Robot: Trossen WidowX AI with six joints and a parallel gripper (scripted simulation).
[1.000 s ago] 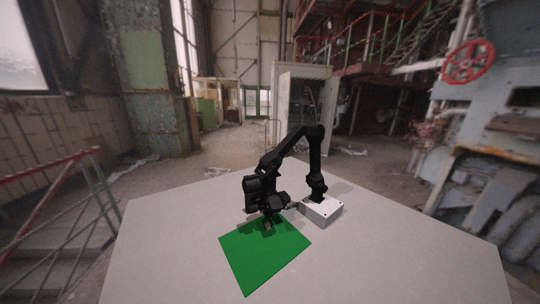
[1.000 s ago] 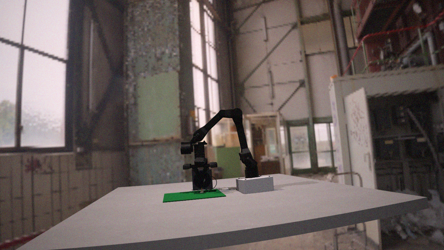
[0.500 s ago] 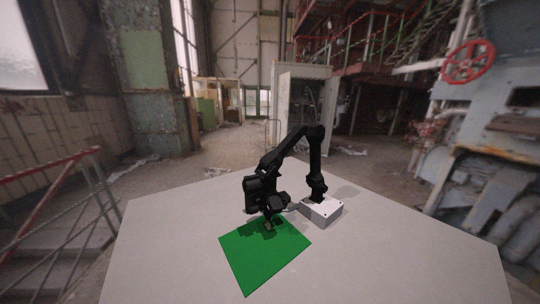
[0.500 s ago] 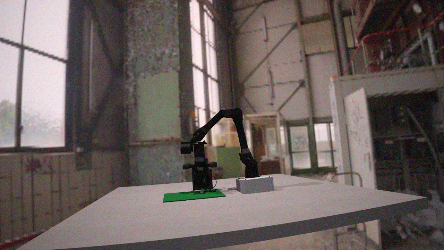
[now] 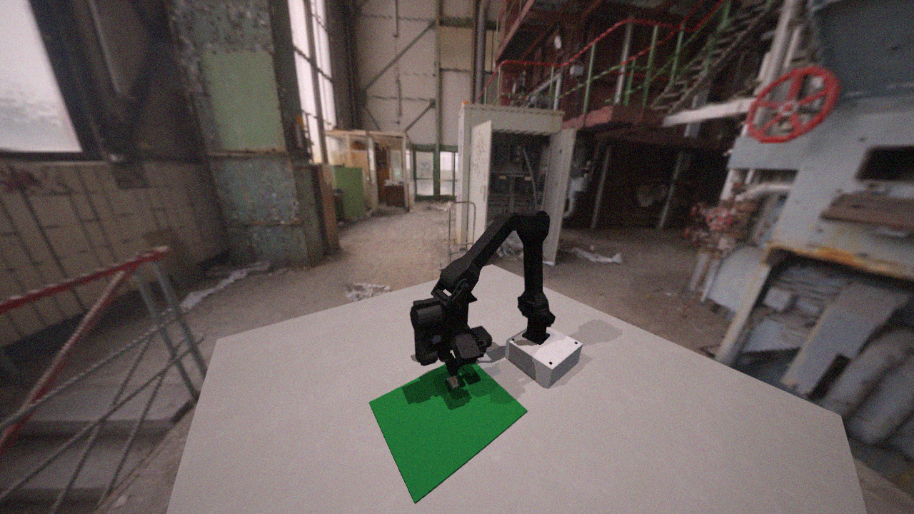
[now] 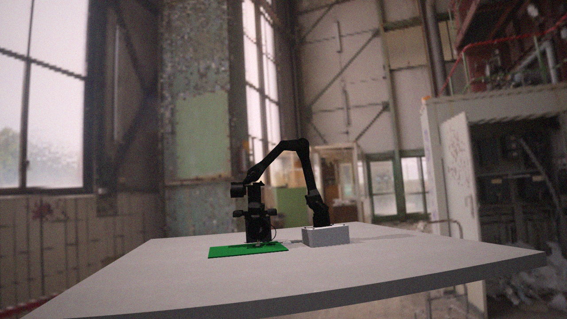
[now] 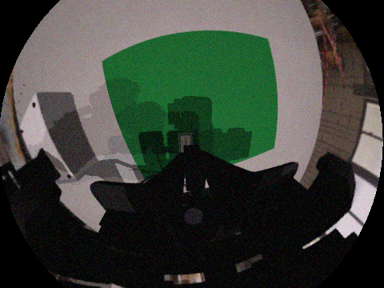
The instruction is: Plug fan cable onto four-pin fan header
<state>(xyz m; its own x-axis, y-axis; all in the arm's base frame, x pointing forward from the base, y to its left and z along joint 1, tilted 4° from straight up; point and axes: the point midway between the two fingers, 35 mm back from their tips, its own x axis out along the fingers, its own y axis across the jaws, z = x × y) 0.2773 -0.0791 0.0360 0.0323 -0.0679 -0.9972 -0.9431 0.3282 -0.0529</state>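
Now: the beige four-pin header 60 mm below my gripper tip, 10 mm to the right of it and 10 mm behind it. Round my gripper tip: green board: 70 mm below, 50 mm ahead, 40 mm to the left; then black plug: 10 mm to the right, 10 mm above; then black fan: 130 mm to the right, 40 mm behind.
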